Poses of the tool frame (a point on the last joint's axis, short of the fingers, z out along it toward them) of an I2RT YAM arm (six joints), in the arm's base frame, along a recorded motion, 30 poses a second.
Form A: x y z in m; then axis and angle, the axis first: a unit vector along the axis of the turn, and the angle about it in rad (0 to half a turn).
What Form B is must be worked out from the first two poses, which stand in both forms.
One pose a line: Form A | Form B
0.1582 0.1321 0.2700 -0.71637 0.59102 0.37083 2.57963 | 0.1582 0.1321 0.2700 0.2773 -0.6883 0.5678 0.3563
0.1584 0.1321 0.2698 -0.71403 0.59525 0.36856 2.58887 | 0.1584 0.1321 0.2698 0.2729 -0.6869 0.5727 0.3546
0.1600 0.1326 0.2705 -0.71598 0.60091 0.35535 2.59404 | 0.1600 0.1326 0.2705 0.2704 -0.6893 0.5785 0.3421
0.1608 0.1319 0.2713 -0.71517 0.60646 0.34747 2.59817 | 0.1608 0.1319 0.2713 0.2684 -0.6889 0.5842 0.3347
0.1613 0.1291 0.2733 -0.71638 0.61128 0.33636 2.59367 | 0.1613 0.1291 0.2733 0.2705 -0.6897 0.5885 0.3238
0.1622 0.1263 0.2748 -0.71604 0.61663 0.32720 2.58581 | 0.1622 0.1263 0.2748 0.2743 -0.6886 0.5930 0.3146
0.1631 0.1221 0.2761 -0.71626 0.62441 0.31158 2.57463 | 0.1631 0.1221 0.2761 0.2797 -0.6877 0.5995 0.2991
